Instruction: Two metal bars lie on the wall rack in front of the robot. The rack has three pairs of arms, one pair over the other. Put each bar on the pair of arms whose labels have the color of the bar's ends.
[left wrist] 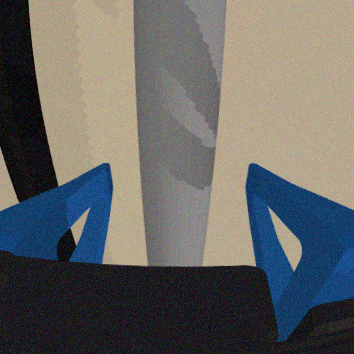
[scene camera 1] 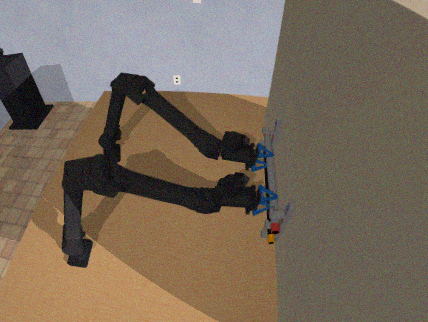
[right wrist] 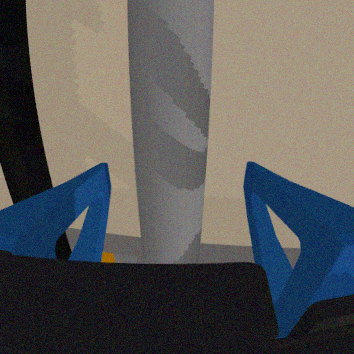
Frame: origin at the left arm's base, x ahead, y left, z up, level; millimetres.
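Where they show: left gripper, fingertip midpoint: (left wrist: 178,174) (scene camera 1: 271,160); right gripper, fingertip midpoint: (scene camera 1: 274,201) (right wrist: 176,173); left arm's base at its link origin: (scene camera 1: 112,154); right arm's base at its link origin: (scene camera 1: 81,253).
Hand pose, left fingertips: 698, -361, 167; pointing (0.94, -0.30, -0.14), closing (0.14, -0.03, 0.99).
Observation:
Things, the pixels of their top centre, and the offset from my left fingertips, as dx, dy, dz. "*": a spot on its surface instead. Level surfaces: height alone.
- grey metal bar with a red end, surface spot: (scene camera 1: 275,228) * -113, -304, +14
- wall rack at its top centre: (scene camera 1: 284,204) -97, -277, +120
- grey shaft at a spot on its surface: (left wrist: 175,220) * -23, +0, +2
- same shaft at a spot on its surface: (right wrist: 170,215) * -89, -196, +2
- brown surface at its surface level: dz -167
A grey metal bar with a red end (scene camera 1: 275,228) lies along the wall rack (scene camera 1: 264,233). Its grey shaft passes between the fingers of both grippers in the wrist views. An orange-yellow bar end (scene camera 1: 271,239) (right wrist: 108,258) shows beside and below the red end in the scene view; most of that bar is hidden. My left gripper (scene camera 1: 269,159) (left wrist: 178,174) is open around the grey shaft (left wrist: 175,220), with a gap on each side. My right gripper (scene camera 1: 273,201) (right wrist: 176,173) is open around the same shaft (right wrist: 170,215), also with gaps. The rack's label colors are too small to tell.
The wall (scene camera 1: 350,165) rises right behind the rack. Slanted rack arms stick out near both ends of the bars. Both black robot arms reach across above the brown surface (scene camera 1: 165,260). A dark curved shape runs down the left side of each wrist view.

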